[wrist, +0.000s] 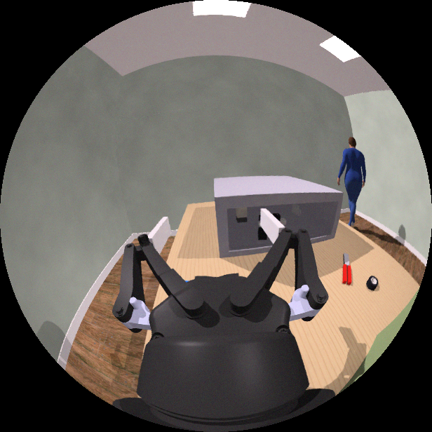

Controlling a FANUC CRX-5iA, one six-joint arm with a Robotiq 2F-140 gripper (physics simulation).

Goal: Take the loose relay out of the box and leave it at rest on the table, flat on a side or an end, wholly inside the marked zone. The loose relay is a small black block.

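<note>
A grey box [270, 186] with an open front stands on the wooden table [325, 350], right of centre. Inside it, a small beige and dark block [241, 215] shows at the left. Dark shapes [262, 233] show near the middle, partly hidden behind my right finger; I cannot tell which of these is the loose relay. My gripper [214, 220] is wide open and empty. It is outside the box, its right finger overlapping the box's opening in view and its left finger left of the box. The marked zone cannot be made out; a small blue bit [187, 281] peeks out behind the gripper body.
Red-handled pliers [347, 273] lie on the table right of the box. A small black round thing [372, 283] with a pale face lies beside them. A green surface [395, 332] shows at the lower right. A person in blue [353, 167] stands beyond the table at the right.
</note>
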